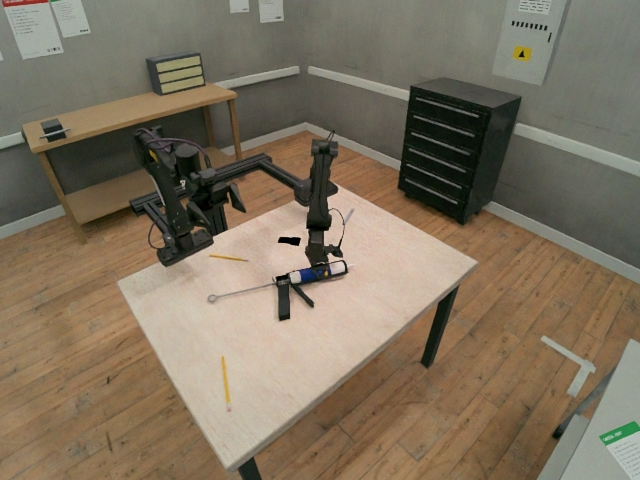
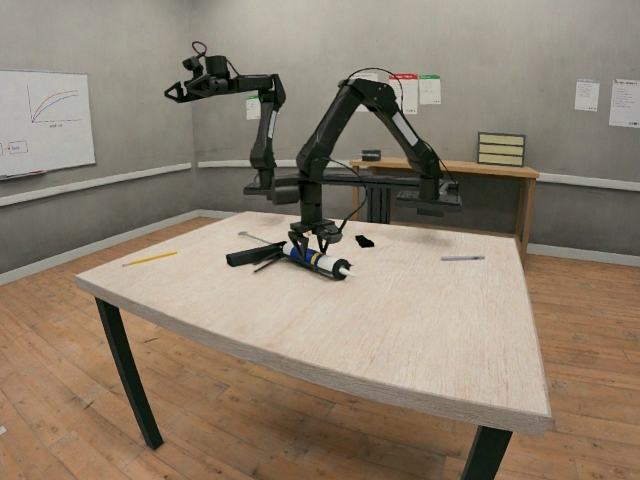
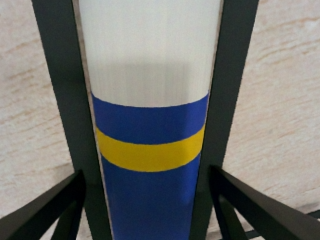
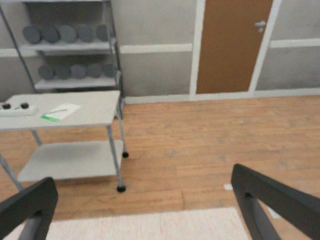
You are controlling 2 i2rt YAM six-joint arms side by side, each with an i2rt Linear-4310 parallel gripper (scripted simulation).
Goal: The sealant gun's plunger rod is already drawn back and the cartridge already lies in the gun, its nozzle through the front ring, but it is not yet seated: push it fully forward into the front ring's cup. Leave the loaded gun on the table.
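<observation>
Image 1 takes in the right gripper (image 1: 228, 219) together with a sealant gun (image 1: 283, 290). The gun (image 2: 258, 255) appears again in image 2, where the left gripper (image 2: 313, 258) and a cartridge (image 2: 322, 260) can be seen. The left gripper (image 3: 148, 177) is visible in image 3 too, with the cartridge (image 3: 149, 75) and the gun (image 3: 58, 33). In image 4 the sealant gun is out of frame, and the cartridge is out of frame in image 4 as well.
</observation>
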